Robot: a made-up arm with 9 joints. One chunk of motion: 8 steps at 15 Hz.
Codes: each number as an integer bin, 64 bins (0 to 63) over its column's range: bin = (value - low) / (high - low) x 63, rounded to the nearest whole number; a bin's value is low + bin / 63 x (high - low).
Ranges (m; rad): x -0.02..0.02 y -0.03..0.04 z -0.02..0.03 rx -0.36..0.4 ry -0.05..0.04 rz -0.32..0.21
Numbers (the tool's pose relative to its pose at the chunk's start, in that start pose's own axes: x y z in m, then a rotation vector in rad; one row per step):
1: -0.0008 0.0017 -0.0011 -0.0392 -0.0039 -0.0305
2: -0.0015 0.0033 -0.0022 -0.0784 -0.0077 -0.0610
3: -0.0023 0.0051 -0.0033 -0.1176 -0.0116 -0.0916
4: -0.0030 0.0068 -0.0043 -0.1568 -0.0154 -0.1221
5: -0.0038 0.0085 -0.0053 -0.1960 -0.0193 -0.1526
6: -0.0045 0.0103 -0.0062 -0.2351 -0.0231 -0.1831
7: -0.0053 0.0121 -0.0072 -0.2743 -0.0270 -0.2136
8: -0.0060 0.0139 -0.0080 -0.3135 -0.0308 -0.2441
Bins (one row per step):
1: 30 29 24 27 32 34
2: 29 30 22 23 30 31
3: 28 32 21 20 27 27
4: 27 33 20 17 24 24
5: 26 35 19 14 21 20
6: 24 36 17 10 19 16
7: 23 38 16 7 16 13
8: 22 40 15 4 13 9

